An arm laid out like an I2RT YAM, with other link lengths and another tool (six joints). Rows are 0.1 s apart.
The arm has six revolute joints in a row. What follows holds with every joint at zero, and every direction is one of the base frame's.
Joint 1 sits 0.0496 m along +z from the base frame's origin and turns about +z.
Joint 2 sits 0.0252 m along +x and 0.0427 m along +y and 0.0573 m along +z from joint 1 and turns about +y.
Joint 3 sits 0.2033 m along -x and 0.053 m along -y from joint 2 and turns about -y.
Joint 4 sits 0.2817 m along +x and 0.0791 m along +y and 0.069 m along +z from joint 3 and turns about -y.
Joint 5 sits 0.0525 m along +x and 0.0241 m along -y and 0.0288 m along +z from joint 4 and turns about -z.
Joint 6 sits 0.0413 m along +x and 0.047 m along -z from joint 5 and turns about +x.
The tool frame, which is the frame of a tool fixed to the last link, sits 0.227 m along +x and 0.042 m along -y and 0.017 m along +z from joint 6; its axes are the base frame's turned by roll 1.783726, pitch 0.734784 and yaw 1.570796 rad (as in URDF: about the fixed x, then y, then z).
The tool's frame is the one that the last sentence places.
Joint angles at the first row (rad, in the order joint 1, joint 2, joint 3, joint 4, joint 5, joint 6):
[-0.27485 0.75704 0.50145 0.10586 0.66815 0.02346]
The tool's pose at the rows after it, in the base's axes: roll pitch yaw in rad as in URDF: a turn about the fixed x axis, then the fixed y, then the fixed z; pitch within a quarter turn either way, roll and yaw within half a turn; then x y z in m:
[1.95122 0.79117 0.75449 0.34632 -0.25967 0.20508]
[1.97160 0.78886 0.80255 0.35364 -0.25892 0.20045]
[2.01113 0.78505 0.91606 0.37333 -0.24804 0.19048]
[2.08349 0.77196 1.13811 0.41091 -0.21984 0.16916]
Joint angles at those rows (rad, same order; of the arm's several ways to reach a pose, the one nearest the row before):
[-0.29048 0.75244 0.50143 0.10433 0.64031 0.02461]
[-0.30805 0.75324 0.50145 0.09291 0.58842 0.02575]
[-0.31566 0.76240 0.50148 0.07878 0.49421 0.02384]
[-0.32138 0.79674 0.50147 0.07077 0.31607 0.01088]

